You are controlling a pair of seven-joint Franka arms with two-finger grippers.
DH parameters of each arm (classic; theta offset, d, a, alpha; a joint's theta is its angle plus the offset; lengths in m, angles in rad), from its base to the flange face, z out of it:
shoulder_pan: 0 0.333 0 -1.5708
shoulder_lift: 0 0 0 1.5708
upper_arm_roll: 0 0.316 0.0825 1.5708
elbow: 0 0 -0.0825 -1.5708
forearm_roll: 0 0.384 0 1.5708
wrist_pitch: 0 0 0.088 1.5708
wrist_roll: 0 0.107 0 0
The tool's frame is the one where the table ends.
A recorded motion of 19 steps. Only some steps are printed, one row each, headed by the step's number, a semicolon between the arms.
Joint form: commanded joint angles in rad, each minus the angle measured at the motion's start. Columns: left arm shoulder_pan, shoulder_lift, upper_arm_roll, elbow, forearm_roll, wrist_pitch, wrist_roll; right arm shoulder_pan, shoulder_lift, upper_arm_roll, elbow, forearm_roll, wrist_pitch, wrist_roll.
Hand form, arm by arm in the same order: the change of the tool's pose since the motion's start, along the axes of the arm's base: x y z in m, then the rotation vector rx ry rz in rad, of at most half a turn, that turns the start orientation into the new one. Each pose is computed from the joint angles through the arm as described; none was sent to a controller.
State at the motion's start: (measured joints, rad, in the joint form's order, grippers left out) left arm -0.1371 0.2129 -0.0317 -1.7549 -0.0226 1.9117 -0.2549; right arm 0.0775 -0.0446 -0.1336 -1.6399 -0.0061 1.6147 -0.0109
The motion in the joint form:
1: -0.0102 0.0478 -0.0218 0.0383 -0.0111 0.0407 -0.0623; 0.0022 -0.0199 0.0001 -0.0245 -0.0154 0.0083 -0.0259
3: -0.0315 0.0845 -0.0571 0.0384 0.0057 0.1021 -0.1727; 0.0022 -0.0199 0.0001 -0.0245 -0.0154 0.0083 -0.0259
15: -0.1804 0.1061 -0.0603 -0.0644 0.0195 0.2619 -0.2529; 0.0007 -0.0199 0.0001 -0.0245 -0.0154 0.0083 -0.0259
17: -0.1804 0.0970 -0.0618 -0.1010 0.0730 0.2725 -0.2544; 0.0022 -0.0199 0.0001 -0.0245 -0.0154 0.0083 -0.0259
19: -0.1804 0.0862 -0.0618 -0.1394 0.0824 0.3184 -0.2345; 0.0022 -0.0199 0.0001 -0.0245 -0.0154 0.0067 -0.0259
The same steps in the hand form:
1: 0.0127 -0.0219 -0.0082 -0.0194 -0.0260 0.0370; -0.0056 -0.0007 -0.0002 -0.0135 -0.0026 0.0288
3: 0.0150 -0.0560 -0.0258 -0.0189 -0.0479 0.0876; -0.0056 -0.0007 -0.0002 -0.0135 -0.0026 0.0288
15: -0.0204 -0.1464 -0.0731 -0.0248 -0.0807 0.0119; -0.0057 -0.0015 -0.0002 -0.0135 -0.0026 0.0273
17: -0.0276 -0.1426 -0.0831 0.0216 -0.0836 -0.0203; -0.0056 -0.0007 -0.0002 -0.0135 -0.0026 0.0288
19: -0.0326 -0.1409 -0.0896 0.0207 -0.1036 -0.0472; -0.0058 -0.0007 -0.0004 -0.0133 -0.0010 0.0288

